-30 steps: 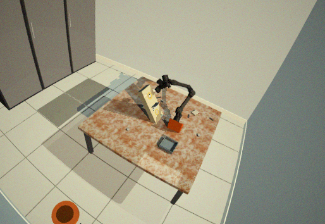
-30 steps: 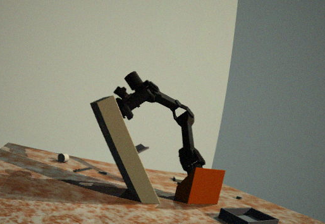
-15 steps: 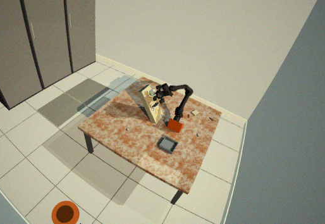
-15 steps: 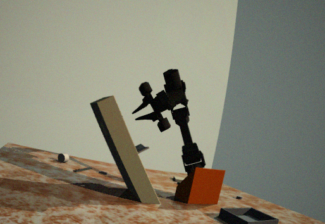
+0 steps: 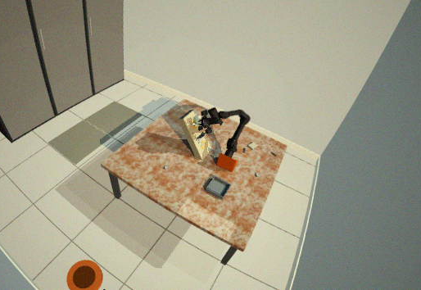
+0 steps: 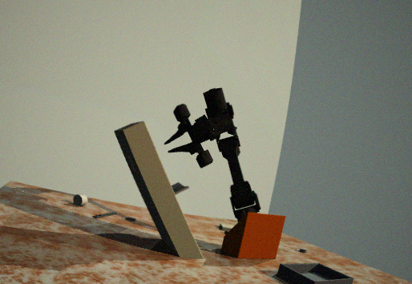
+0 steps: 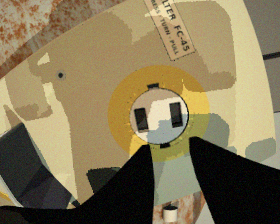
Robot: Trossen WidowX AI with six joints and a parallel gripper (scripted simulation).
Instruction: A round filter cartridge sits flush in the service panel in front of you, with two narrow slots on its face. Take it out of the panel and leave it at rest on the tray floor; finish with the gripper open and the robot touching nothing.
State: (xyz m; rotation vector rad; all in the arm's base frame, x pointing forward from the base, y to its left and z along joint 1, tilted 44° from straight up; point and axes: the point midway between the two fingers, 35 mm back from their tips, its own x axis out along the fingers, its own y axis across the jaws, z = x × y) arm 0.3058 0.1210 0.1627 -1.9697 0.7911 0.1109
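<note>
Right now the round grey filter cartridge is 5 cm ahead of my gripper tip, 4 cm below it and 1 cm to the right of it. The rest, counted from my gripper tip: tan service panel: 11 cm below, 1 cm ahead; then dark tray: 36 cm behind, 32 cm to the left, 28 cm below.
</note>
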